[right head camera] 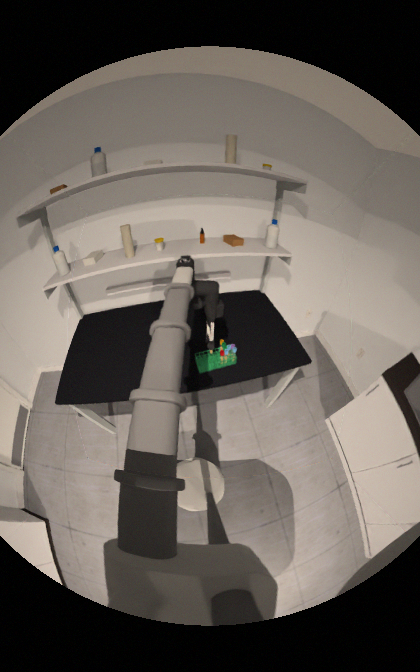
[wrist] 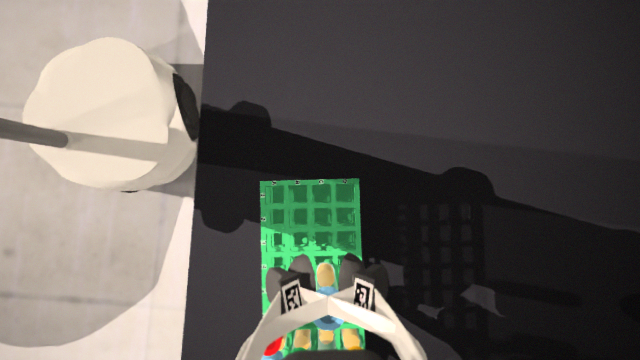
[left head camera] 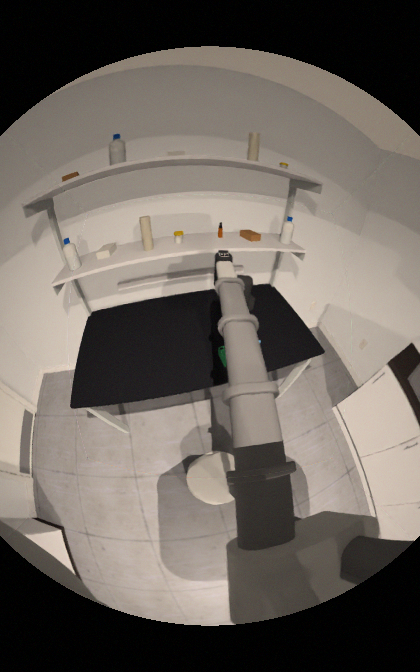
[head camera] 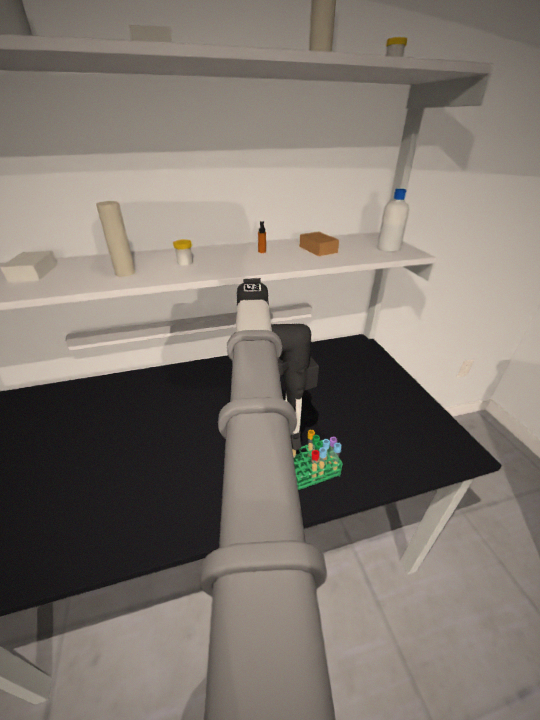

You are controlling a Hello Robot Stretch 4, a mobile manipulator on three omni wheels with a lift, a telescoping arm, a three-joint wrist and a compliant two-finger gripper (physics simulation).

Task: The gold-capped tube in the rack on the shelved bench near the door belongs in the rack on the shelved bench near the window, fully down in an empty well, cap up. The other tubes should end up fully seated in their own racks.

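Seen in the pictures: gripper, between the fingertips: point(right head camera: 209, 345) point(wrist: 326, 275); robot's base, origin of its link: point(right head camera: 195, 483) point(left head camera: 214, 476).
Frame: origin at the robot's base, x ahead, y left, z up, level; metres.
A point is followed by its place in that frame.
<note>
My gripper point(head camera: 296, 442) @(x 0.652, y -0.087, z 0.864 m) point(right head camera: 210, 344) @(x 0.652, y -0.087, z 0.864 m) point(wrist: 326, 275) @(x 0.652, y -0.087, z 0.864 m) points down, shut on a tube point(head camera: 294, 453) @(x 0.645, y -0.097, z 0.828 m) point(wrist: 325, 274) @(x 0.651, y -0.088, z 0.860 m) with a light-blue cap and tan lower end. The held tube is over the middle of the green rack point(head camera: 318, 482) @(x 0.614, y -0.163, z 0.741 m) point(left head camera: 222, 356) @(x 0.604, y -0.030, z 0.783 m) point(wrist: 310, 205) @(x 0.624, y -0.047, z 0.792 m); whether its tip is inside a well cannot be told. A gold-capped tube point(head camera: 310, 434) @(x 0.686, y -0.144, z 0.853 m) point(right head camera: 222, 342) @(x 0.679, y -0.153, z 0.853 m) stands cap up in this rack, near tubes with red point(head camera: 315, 454) @(x 0.620, y -0.146, z 0.852 m) point(wrist: 273, 346) @(x 0.630, y -0.149, z 0.854 m), green point(head camera: 316, 439) @(x 0.667, y -0.157, z 0.854 m), purple point(head camera: 333, 440) @(x 0.662, y -0.201, z 0.853 m) and light-blue point(head camera: 337, 447) @(x 0.638, y -0.206, z 0.854 m) caps. Their seating depth is unclear. A second rack does not show.
The rack stands on a black bench top point(head camera: 116, 465) @(x 0.705, y 0.401, z 0.734 m) point(right head camera: 110, 370) @(x 0.563, y 0.456, z 0.735 m) near its front edge. Above the bench, a shelf point(head camera: 203, 276) @(x 0.955, y 0.129, z 1.192 m) holds a tan cylinder point(head camera: 116, 238) @(x 0.964, y 0.336, z 1.292 m), a brown box point(head camera: 319, 243) @(x 1.109, y -0.210, z 1.229 m) and a blue-capped bottle point(head camera: 394, 223) @(x 1.135, y -0.443, z 1.280 m). The arm hides part of the rack in the head view.
</note>
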